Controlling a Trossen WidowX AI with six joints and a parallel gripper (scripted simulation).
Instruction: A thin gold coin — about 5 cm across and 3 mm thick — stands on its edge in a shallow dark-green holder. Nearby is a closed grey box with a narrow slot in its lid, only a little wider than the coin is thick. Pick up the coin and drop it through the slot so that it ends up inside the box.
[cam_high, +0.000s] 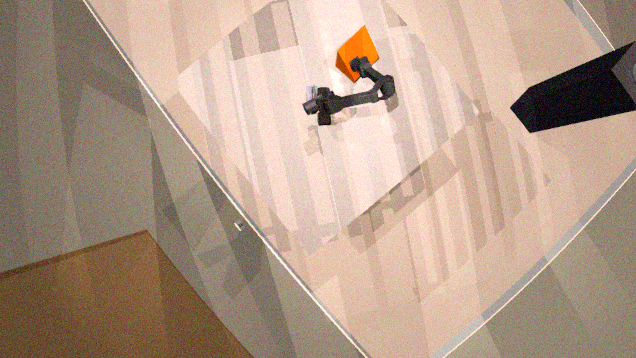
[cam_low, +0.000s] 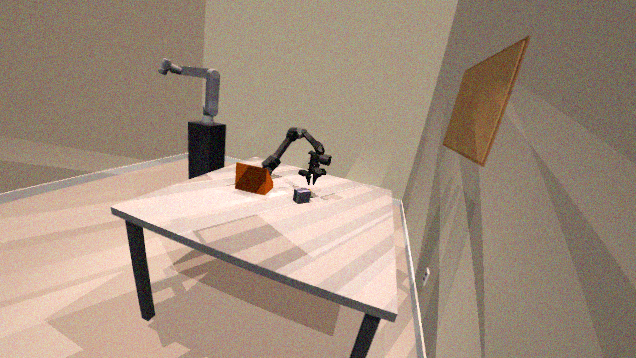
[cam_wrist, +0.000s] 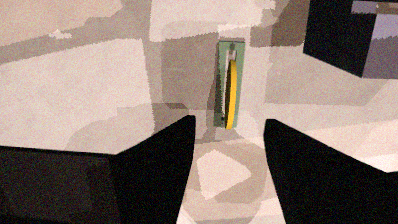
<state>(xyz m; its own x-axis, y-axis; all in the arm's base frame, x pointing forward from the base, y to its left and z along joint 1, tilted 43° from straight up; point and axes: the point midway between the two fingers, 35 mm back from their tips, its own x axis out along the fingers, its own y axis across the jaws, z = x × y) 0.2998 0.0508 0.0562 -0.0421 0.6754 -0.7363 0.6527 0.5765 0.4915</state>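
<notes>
The gold coin lies 50 mm below my gripper tip.
</notes>
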